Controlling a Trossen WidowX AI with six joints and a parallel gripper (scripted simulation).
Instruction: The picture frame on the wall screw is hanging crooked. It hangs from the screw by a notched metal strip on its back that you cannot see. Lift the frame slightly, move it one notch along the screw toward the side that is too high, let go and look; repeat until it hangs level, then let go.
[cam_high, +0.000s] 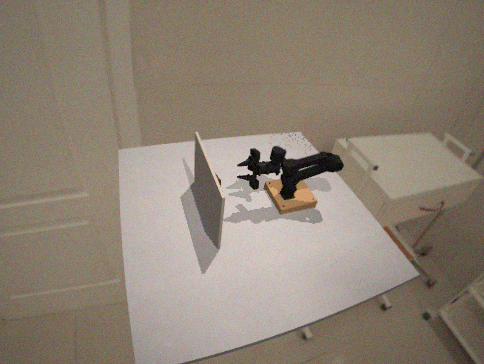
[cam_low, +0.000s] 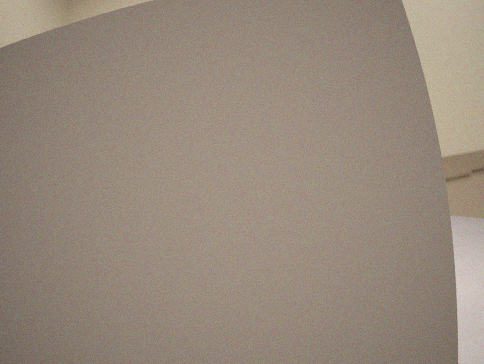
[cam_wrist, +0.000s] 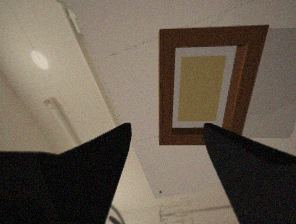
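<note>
Right now my gripper tip is 13 cm short of the picture frame, 5 cm above it and 2 cm to the right of it. The rest, counted from my gripper tip: wall panel: 14 cm ahead, 7 cm below, 1 cm to the left.
</note>
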